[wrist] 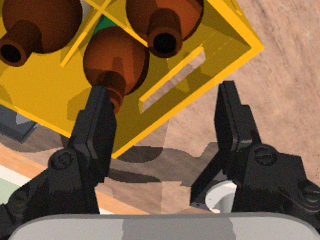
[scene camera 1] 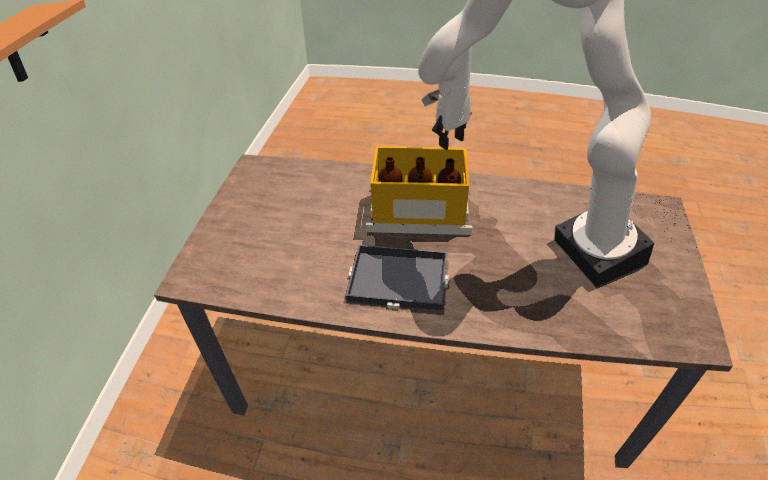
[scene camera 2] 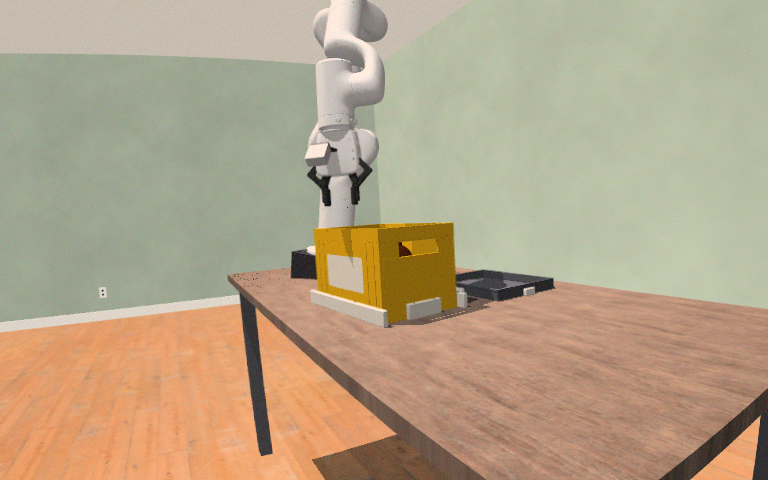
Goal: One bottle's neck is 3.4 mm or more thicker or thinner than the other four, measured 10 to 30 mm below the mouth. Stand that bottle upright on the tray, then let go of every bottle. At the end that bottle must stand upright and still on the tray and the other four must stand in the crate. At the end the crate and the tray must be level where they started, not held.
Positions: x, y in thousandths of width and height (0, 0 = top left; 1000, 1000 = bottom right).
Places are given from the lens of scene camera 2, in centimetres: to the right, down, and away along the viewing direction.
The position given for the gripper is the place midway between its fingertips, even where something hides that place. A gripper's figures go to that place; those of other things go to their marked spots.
gripper (scene camera 2: 445, 428): -10, -8, 98
yellow crate (scene camera 2: 471, 549): -4, 4, 83
